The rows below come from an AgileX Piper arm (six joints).
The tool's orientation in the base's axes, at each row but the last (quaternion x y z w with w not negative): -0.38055, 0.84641, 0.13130, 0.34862; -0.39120, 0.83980, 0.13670, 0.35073; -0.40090, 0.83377, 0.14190, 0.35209; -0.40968, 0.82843, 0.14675, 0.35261; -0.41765, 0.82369, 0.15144, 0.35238; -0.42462, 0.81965, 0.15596, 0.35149; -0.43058, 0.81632, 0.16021, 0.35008; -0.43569, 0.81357, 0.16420, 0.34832; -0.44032, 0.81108, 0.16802, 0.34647; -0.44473, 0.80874, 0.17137, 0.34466; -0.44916, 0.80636, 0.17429, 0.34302; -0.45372, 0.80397, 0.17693, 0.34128
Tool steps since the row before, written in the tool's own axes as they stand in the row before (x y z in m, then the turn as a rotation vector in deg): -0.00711, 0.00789, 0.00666, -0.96, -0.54, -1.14; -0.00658, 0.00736, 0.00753, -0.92, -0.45, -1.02; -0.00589, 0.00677, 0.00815, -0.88, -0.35, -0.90; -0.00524, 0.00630, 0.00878, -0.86, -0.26, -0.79; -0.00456, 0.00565, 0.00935, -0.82, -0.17, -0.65; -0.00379, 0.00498, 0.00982, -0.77, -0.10, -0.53; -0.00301, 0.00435, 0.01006, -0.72, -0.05, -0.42; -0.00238, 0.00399, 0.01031, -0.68, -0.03, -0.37; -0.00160, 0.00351, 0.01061, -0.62, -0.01, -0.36; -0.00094, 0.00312, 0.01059, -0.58, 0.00, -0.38; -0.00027, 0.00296, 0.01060, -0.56, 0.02, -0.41; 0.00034, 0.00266, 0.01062, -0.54, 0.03, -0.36
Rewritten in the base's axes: 0.00078, 0.01251, -0.00024, 0.29, -0.39, 1.51; 0.00104, 0.01232, -0.00115, 0.26, -0.29, 1.39; 0.00119, 0.01190, -0.00198, 0.22, -0.19, 1.27; 0.00132, 0.01160, -0.00282, 0.19, -0.09, 1.18; 0.00159, 0.01116, -0.00363, 0.17, 0.02, 1.05; 0.00183, 0.01061, -0.00444, 0.15, 0.10, 0.92; 0.00197, 0.00996, -0.00512, 0.14, 0.16, 0.81; 0.00198, 0.00956, -0.00571, 0.12, 0.18, 0.74; 0.00207, 0.00904, -0.00644, 0.09, 0.16, 0.69; 0.00202, 0.00845, -0.00688, 0.06, 0.13, 0.68; 0.00180, 0.00799, -0.00735, 0.02, 0.11, 0.69; 0.00174, 0.00750, -0.00779, 0.03, 0.13, 0.64
